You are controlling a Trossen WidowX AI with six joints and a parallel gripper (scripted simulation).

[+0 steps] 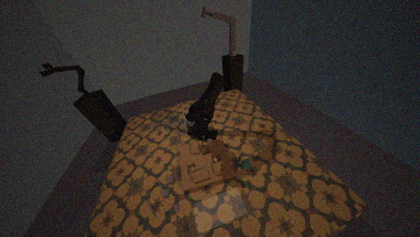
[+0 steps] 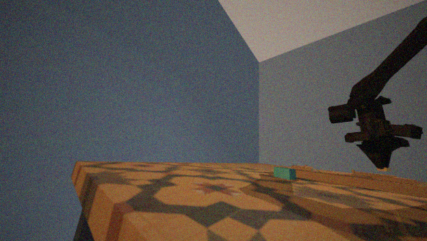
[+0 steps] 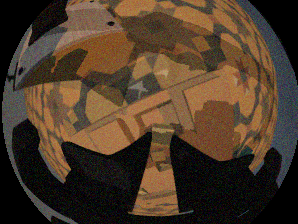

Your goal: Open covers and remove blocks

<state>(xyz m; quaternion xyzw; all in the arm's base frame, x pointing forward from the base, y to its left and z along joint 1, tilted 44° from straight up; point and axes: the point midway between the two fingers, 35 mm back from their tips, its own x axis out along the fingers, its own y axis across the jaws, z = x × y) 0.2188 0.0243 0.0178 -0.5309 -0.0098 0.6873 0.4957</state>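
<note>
Now: gripper tip 100 mm short of the tan puzzle board, 30 mm to the left of it and 30 mm above it. Round my gripper tip: teal block: 250 mm ahead, 150 mm to the left, 40 mm below.
</note>
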